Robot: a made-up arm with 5 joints.
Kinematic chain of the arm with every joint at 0, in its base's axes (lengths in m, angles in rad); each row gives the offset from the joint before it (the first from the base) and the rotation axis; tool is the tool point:
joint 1: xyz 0 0 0.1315 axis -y
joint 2: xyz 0 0.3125 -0.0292 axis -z
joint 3: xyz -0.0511 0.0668 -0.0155 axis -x
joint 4: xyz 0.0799 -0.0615 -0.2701 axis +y
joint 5: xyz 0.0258 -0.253 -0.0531 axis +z
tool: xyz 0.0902 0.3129 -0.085
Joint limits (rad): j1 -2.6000..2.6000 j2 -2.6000..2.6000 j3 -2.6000..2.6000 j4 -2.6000..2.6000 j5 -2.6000..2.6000
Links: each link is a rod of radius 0.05 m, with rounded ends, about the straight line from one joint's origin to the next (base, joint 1, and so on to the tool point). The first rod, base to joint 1, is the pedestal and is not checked.
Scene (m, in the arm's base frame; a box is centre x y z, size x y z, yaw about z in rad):
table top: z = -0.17
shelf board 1: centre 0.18 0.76 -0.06 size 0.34 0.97 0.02 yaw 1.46
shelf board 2: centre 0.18 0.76 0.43 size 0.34 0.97 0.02 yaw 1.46
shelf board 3: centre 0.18 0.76 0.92 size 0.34 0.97 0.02 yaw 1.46
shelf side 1: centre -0.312 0.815 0.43 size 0.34 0.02 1 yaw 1.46
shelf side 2: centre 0.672 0.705 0.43 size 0.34 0.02 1 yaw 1.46
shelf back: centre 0.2 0.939 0.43 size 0.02 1.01 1 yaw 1.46
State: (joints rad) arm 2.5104 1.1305 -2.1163 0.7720 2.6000
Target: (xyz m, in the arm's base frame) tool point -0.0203 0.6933 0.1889
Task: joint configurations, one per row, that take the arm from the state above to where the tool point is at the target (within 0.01 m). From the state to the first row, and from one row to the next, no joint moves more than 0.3 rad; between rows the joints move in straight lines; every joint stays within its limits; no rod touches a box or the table.
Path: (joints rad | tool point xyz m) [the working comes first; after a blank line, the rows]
Joints at the target: 2.6000 2.6000 0.2313 1.0605 1.9930
Straight joint move there: touches shelf board 2.

1: 2.2733 1.3936 -1.9255 0.7330 2.4167 | 0.0844 0.6332 0.6998
2: 2.0361 1.6566 -1.7346 0.6941 2.2335 | 0.2352 0.5548 0.6488
3: 1.7990 1.9197 -1.5438 0.6551 2.0502 | 0.3407 0.4952 0.5600
4: 1.5618 2.1828 -1.3529 0.6162 1.8670 | 0.4050 0.4383 0.4633
5: 1.3247 2.4458 -1.1621 0.5772 1.6837 | 0.4429 0.3708 0.3650
6: 1.5797 2.4767 -0.8756 0.7532 1.6200 | 0.3366 0.4486 0.3811
7: 1.8348 2.5075 -0.5891 0.9292 1.5564 | 0.2146 0.5003 0.3716
8: 2.0899 2.5383 -0.3026 1.1053 1.4927 | 0.0973 0.5193 0.3306
9: 2.3449 2.5692 -0.0161 1.2813 1.4291 | 0.0061 0.5058 0.2643
10: 2.6000 2.6000 0.2704 1.4573 1.3654 | -0.0455 0.4663 0.1889
11: 2.6000 2.6000 0.2574 1.3250 1.5746 | -0.0531 0.5378 0.1767
12: 2.6000 2.6000 0.2443 1.1928 1.7838 | -0.0456 0.6156 0.1773
13: 2.6000 2.6000 0.2313 1.0605 1.9930 | -0.0203 0.6933 0.1889

